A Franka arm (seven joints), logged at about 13 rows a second.
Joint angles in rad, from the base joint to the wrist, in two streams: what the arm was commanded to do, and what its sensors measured. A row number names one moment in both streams.
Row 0, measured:
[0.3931, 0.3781, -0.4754, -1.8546, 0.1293, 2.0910, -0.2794]
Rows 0 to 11, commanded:
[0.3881, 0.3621, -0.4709, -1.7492, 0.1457, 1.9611, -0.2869]
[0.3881, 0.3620, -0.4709, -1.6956, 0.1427, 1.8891, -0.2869]
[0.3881, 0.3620, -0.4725, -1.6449, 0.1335, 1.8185, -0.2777]
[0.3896, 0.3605, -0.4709, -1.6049, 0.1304, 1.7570, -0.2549]
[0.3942, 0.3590, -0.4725, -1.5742, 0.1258, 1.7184, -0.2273]
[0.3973, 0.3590, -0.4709, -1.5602, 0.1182, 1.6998, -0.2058]
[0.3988, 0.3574, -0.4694, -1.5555, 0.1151, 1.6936, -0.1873]
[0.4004, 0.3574, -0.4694, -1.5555, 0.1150, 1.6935, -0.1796]
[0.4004, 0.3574, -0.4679, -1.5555, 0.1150, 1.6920, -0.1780]
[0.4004, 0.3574, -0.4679, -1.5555, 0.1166, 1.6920, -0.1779]
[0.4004, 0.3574, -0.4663, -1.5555, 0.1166, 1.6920, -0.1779]
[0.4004, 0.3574, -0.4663, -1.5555, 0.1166, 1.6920, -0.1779]
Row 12, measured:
[0.3993, 0.3598, -0.4707, -1.5647, 0.1273, 1.7096, -0.1964]
